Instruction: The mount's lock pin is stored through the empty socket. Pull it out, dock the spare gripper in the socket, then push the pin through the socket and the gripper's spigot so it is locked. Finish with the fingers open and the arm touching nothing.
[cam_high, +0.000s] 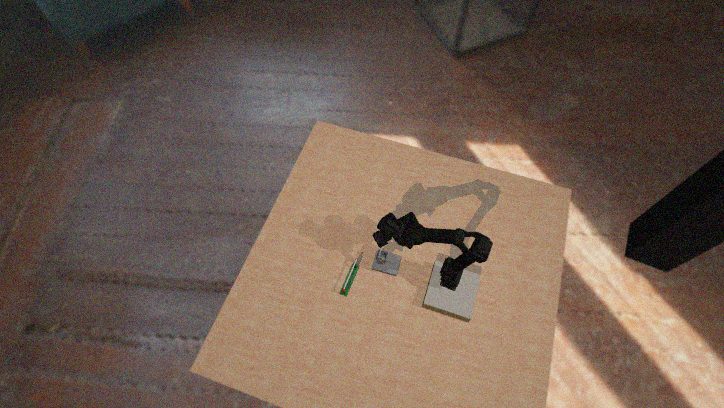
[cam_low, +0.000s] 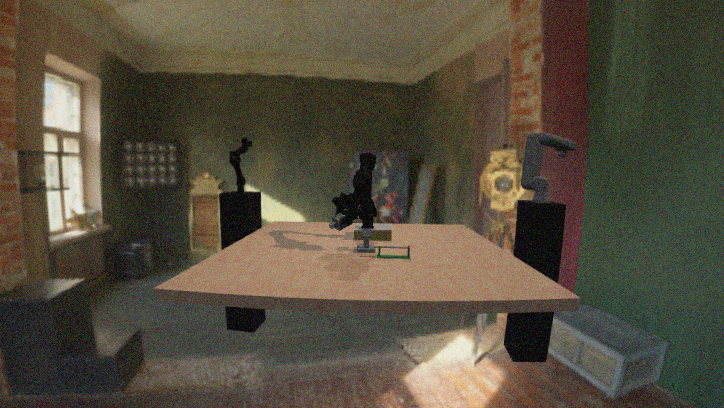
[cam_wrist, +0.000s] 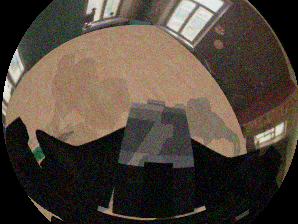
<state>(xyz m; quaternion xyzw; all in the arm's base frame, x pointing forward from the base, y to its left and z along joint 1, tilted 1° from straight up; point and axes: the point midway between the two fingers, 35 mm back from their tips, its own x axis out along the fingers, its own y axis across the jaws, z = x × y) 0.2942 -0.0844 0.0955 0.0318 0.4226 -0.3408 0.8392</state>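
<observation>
My gripper tip is now 130 mm to the right of the grey mount socket, 70 mm above it and 30 mm past it. The rest, counted from my gripper tip: spare gripper (10 mm to the left, 10 mm behind); green pin cradle (260 mm to the left, 100 mm below, 80 mm ahead).
</observation>
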